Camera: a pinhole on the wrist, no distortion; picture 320 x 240 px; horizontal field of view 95.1 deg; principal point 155.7 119.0 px. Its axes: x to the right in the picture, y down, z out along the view. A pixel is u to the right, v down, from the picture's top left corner.
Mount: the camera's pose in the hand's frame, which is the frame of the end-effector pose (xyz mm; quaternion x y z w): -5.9 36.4 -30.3 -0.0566 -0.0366 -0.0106 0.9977
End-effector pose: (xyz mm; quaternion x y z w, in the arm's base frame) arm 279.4 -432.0 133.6 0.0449 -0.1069 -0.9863 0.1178
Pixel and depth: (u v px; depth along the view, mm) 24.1 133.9 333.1
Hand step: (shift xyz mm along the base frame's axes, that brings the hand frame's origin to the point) 311.2 26.8 312.2
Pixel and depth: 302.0 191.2 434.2
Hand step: -369.9 -291.7 436.2
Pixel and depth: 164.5 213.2 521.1
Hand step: 47.6 -315.5 533.7
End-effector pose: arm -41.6 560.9 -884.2 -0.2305 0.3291 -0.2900 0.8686
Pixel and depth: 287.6 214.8 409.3
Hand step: 592.3 104.4 -99.0
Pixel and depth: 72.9 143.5 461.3
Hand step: 158.3 401.8 299.7
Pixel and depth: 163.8 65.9 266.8
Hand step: 155.2 38.4 189.7
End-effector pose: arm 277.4 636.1 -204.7 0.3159 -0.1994 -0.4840 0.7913
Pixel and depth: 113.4 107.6 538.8
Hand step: -362.0 46.2 396.8
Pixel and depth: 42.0 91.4 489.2
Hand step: -457.8 245.0 315.3
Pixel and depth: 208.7 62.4 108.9
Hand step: -37.9 -46.0 66.1
